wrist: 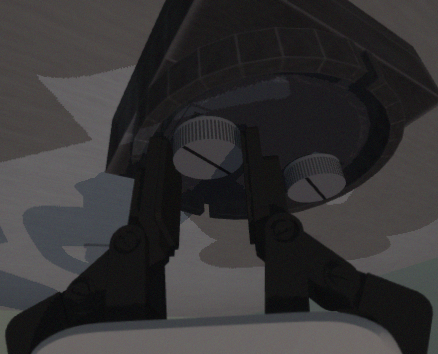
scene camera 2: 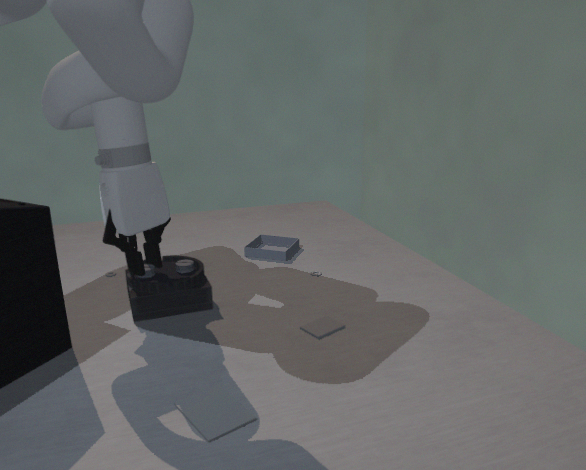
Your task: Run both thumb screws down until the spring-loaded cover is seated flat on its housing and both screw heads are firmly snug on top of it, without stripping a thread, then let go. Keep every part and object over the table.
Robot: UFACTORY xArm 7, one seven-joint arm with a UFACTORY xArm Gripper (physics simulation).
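Places are measured from the arm's base along level axes (x back, y up, z left), in millimetres.
Where they show: gripper, fingertip midpoint: (wrist: pixel 208 153) (scene camera 2: pixel 146 270).
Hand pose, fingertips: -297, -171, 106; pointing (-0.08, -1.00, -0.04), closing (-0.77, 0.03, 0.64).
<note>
After its pixels a point has its place, as x, y, z.
The dark housing (scene camera 2: pixel 172 302) {-330, -205, 47} (wrist: pixel 300 45) {-297, -178, 164} stands on the table, with the dark round cover (scene camera 2: pixel 169 270) {-334, -179, 116} (wrist: pixel 310 110) {-324, -179, 143} set in its top. Two light, knurled, slotted thumb screws stand on the cover. The left screw (scene camera 2: pixel 146 273) {-296, -170, 92} (wrist: pixel 207 150) {-291, -165, 114} is between the fingertips of my gripper (scene camera 2: pixel 145 267) {-297, -171, 106} (wrist: pixel 208 153) {-297, -171, 106}, which is shut on its head from both sides. The right screw (scene camera 2: pixel 185 266) {-359, -167, 97} (wrist: pixel 315 179) {-351, -166, 118} stands free, outside the right finger. The fingers partly hide the left screw in the scene view. Whether the cover is seated flat cannot be told.
A grey open tray (scene camera 2: pixel 265 254) {-534, -219, 247} stands behind and right of the housing. Small rings (scene camera 2: pixel 316 274) {-601, -225, 130} (scene camera 2: pixel 110 274) {-231, -226, 245} lie on either side. A flat square plate (scene camera 2: pixel 322 327) {-536, -225, -66} lies to the right, another plate (scene camera 2: pixel 217 417) {-352, -225, -222} in front. A large black box (scene camera 2: pixel 30 290) {-150, -122, -45} stands at the left.
</note>
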